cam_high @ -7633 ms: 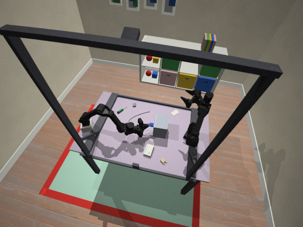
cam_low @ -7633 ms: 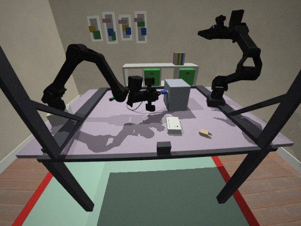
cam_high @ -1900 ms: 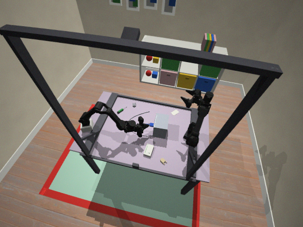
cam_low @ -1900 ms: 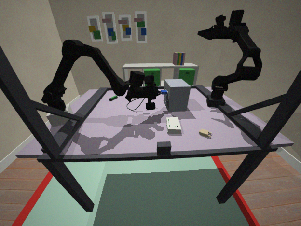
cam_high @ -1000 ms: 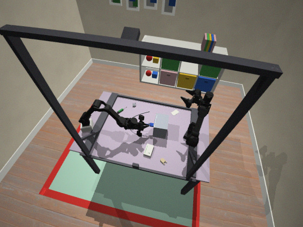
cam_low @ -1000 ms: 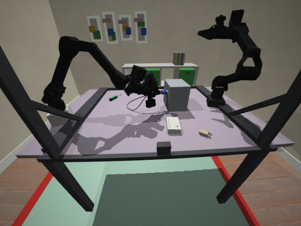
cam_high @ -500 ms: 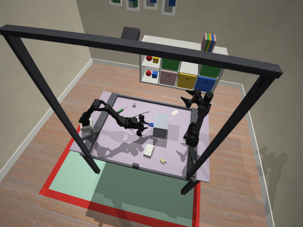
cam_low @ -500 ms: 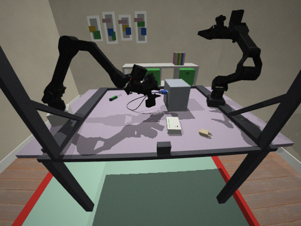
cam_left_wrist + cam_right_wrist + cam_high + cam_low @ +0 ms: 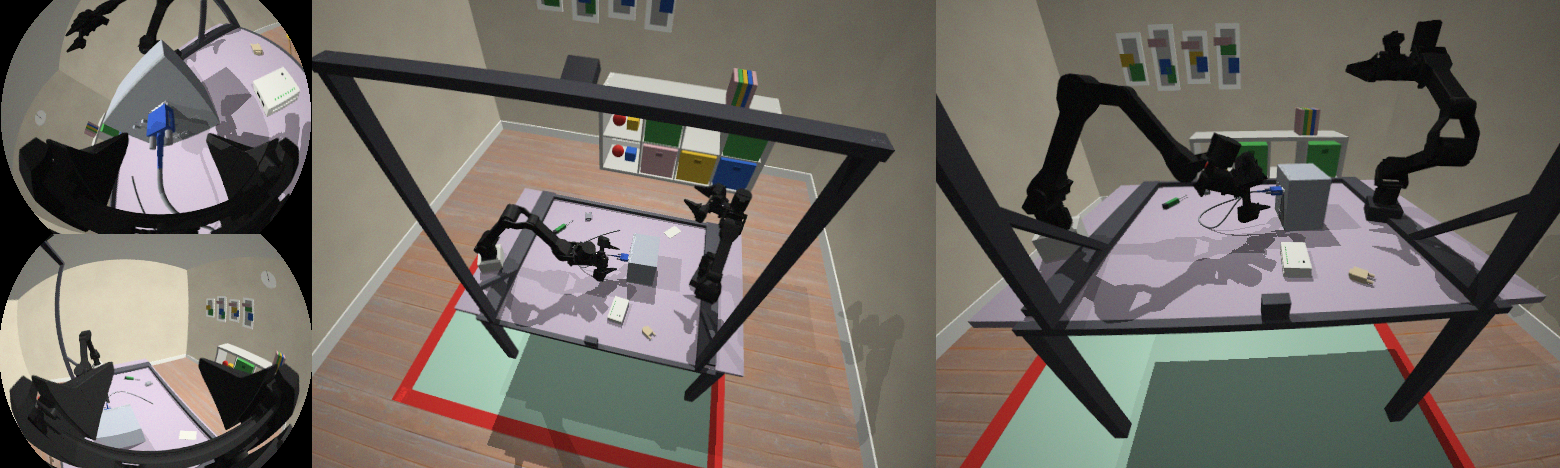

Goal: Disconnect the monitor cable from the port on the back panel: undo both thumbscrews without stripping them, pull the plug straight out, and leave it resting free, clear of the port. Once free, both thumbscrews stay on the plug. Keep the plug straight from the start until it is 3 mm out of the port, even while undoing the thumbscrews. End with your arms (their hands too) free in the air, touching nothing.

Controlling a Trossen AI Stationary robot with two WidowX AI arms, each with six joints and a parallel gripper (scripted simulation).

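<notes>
Right now the blue plug is 2 cm ahead of my left hand, 5 cm to the right of it and 1 cm below it. From my left hand the other things lie so: back panel (5 cm ahead, 8 cm to the right, 4 cm below); then grey box (4 cm ahead, 14 cm to the right, 4 cm below); then white device (18 cm behind, 5 cm to the right, 11 cm below).
</notes>
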